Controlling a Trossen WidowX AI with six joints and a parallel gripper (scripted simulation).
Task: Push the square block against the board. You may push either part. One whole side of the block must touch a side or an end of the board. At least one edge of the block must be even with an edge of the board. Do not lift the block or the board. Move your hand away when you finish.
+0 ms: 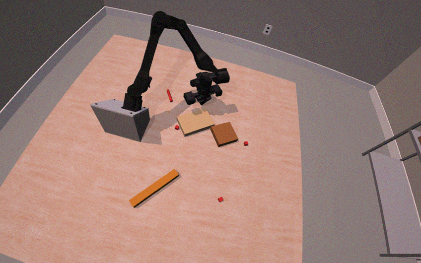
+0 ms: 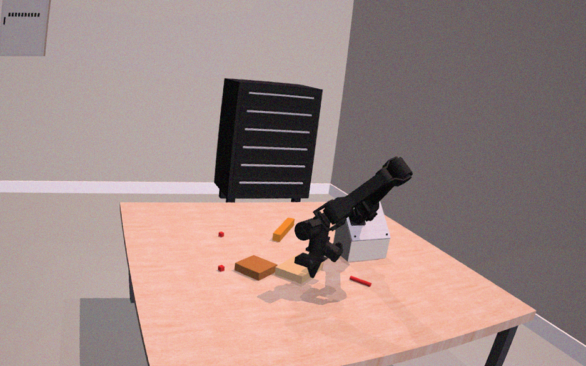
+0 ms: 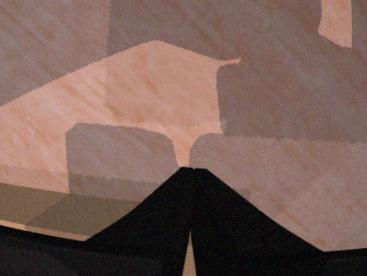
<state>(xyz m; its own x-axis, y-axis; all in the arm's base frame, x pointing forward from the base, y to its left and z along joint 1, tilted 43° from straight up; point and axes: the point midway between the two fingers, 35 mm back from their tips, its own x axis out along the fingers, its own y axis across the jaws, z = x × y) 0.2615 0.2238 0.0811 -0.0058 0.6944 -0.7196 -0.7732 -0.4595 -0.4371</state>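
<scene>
Right now my gripper tip is 10 cm to the left of the light tan board and 2 cm above it. From my gripper tip the other things lie so: long orange bar 8 cm behind, 47 cm to the right, 1 cm below; then red stick 18 cm behind, 2 cm to the left, 2 cm below; then brown square block 15 cm ahead, 13 cm to the right, 2 cm below.
</scene>
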